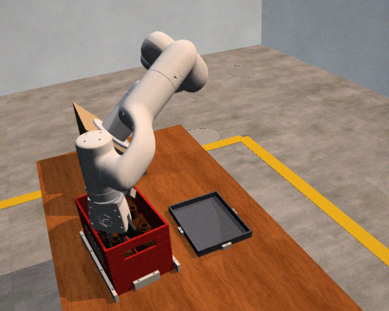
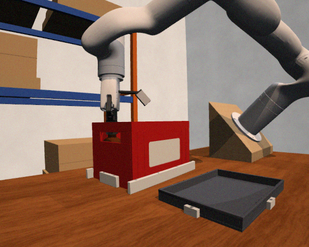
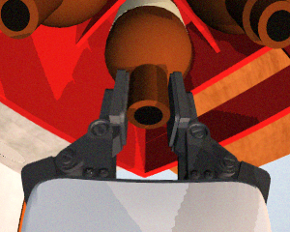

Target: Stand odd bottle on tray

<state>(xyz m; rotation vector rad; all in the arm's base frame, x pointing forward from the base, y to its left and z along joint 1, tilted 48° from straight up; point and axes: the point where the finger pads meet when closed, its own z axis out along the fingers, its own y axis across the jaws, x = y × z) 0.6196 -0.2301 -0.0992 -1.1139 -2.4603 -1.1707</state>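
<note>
Now: hand 7 cm above the brown bottle. Also, from my hand: red crate: 9 cm behind, 5 cm to the left, 7 cm below; then dark grey tray: 6 cm behind, 33 cm to the left, 15 cm below.
</note>
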